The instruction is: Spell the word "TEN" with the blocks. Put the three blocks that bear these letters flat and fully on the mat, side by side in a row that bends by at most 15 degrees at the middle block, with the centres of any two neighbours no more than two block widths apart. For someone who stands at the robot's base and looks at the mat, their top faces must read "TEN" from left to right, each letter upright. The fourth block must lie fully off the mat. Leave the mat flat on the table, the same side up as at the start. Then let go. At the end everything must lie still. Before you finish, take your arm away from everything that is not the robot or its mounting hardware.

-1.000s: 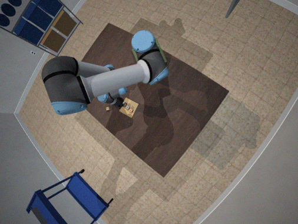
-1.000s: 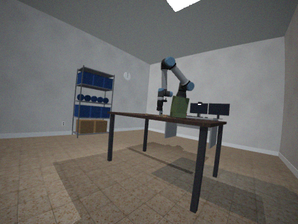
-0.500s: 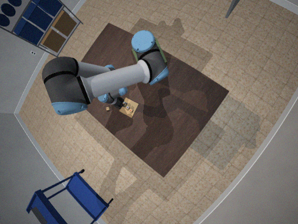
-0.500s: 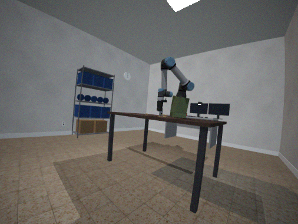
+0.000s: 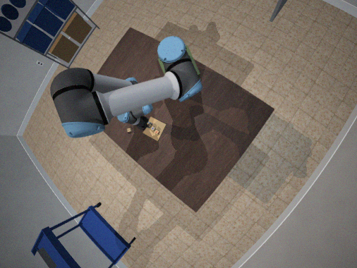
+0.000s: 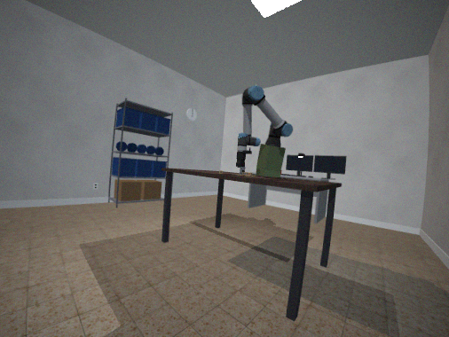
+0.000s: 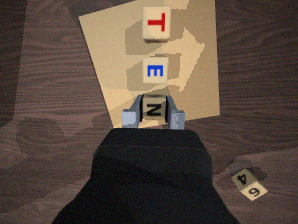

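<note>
My hand is 1 cm above the N block. Round my hand: tan mat: 4 cm to the left, 2 cm below, 1 cm ahead.
</note>
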